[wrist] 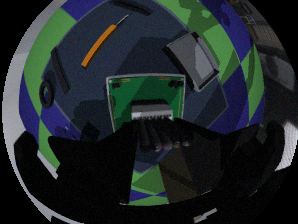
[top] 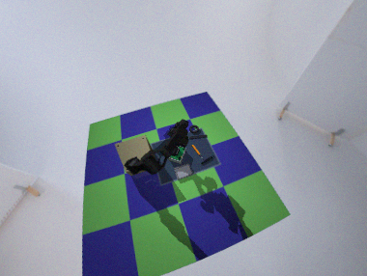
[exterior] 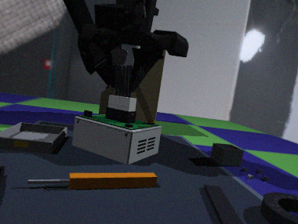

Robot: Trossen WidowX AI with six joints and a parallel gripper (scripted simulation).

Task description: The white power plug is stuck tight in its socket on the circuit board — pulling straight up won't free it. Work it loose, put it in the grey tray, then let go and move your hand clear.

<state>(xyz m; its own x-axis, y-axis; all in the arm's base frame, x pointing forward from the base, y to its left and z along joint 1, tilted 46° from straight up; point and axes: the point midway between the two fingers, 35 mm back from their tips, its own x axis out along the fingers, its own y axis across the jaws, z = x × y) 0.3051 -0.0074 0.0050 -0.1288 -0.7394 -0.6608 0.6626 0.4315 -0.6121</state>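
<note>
Right now my gripper tip is 20 mm above the white power plug. The rest, counted from my gripper tip: black bar (220 mm ahead, 100 mm to the left, 100 mm below); then dark mat (110 mm below, 50 mm ahead).
</note>
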